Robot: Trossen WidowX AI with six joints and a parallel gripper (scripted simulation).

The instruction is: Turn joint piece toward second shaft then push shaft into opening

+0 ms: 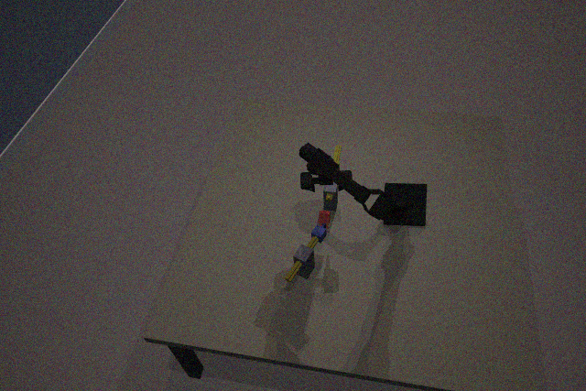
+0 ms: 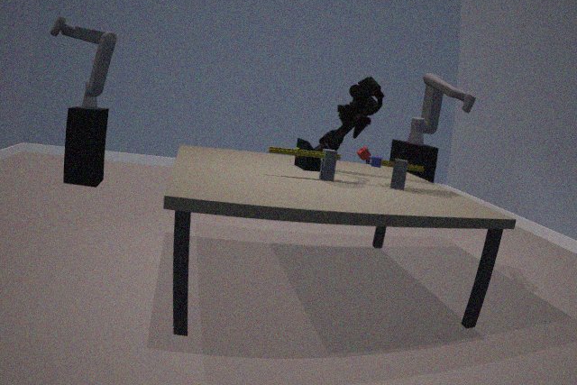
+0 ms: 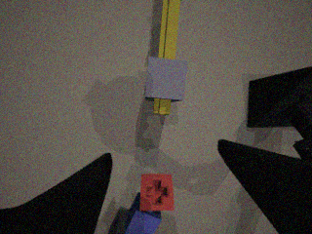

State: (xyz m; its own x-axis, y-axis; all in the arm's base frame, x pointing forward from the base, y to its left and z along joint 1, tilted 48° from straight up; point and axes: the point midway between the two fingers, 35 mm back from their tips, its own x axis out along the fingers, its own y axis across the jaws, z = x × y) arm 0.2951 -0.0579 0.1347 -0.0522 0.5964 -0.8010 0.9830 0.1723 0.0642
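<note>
Now: gripper tip 8 cm to the right of the red square joint piece and 7 cm above it.
</note>
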